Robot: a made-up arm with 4 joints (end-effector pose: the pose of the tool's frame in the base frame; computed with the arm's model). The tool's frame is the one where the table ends. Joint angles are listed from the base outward.
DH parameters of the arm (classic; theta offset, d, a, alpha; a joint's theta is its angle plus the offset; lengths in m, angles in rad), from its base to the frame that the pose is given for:
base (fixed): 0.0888 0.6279 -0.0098 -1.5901
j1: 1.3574 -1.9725 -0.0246 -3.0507
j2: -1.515 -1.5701 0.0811 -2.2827
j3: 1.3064 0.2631 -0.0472 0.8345
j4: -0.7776 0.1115 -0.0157 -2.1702
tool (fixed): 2.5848 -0.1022 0 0
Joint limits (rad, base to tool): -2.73..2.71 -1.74..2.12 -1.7..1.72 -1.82..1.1
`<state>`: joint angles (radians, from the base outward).
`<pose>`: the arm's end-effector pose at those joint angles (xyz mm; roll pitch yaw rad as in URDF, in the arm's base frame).
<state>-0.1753 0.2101 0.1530 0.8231</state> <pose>120.9 -244.9 329.7 -1.0576 -0.0022 -1.3382</pose>
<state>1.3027 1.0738 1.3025 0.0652</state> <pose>-150.2 -155.7 280.7 -1.9077 0.5145 -2.0291</pose>
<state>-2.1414 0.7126 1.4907 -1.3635</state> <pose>79.8 -92.6 1018.7 2.9601 -0.8874 -2.3039</pose>
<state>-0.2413 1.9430 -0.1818 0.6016</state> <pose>517.8 -300.3 849.2 1.1247 -0.4975 -1.9784</pose>
